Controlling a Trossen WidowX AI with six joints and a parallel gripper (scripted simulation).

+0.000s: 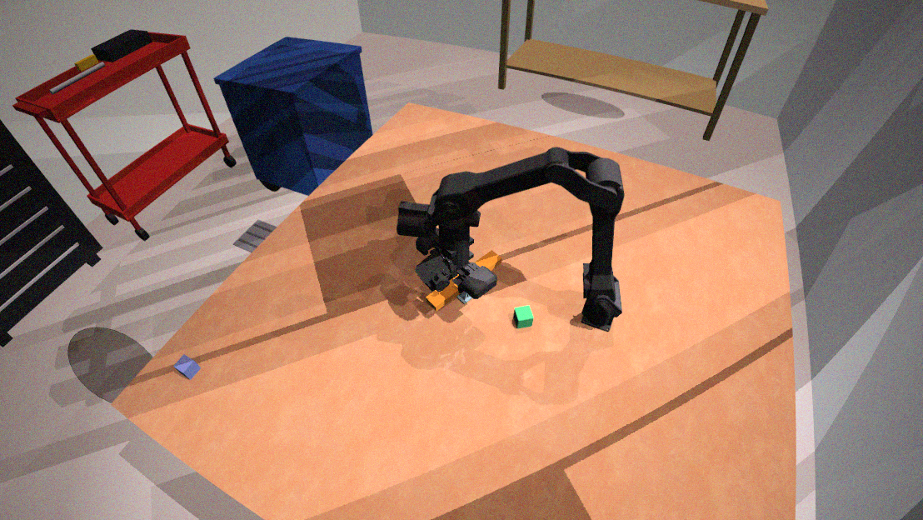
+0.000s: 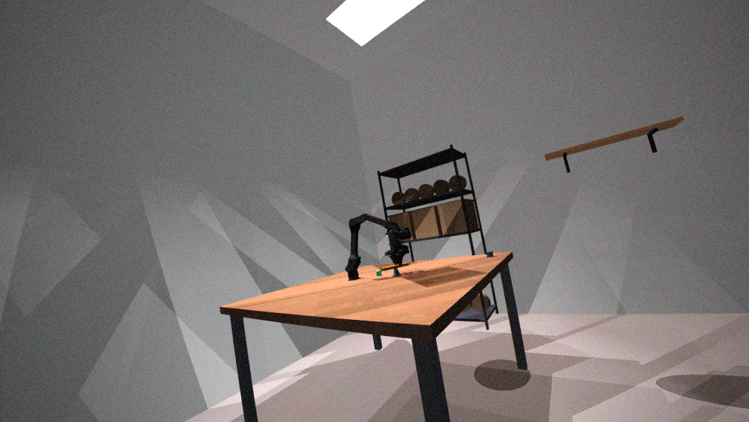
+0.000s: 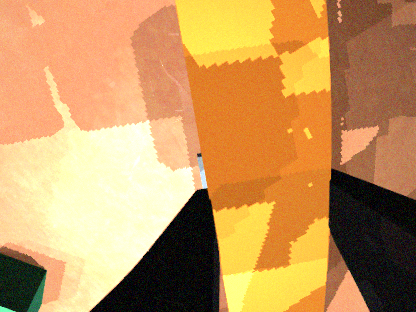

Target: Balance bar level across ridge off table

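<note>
My gripper tip is 10 mm past the yellow-orange bar and 30 mm to the left of it. From my gripper tip the other things lie so: green cube: 160 mm behind, 10 mm to the right, 30 mm below; then purple cube: 430 mm ahead, 410 mm to the left, 30 mm below.
</note>
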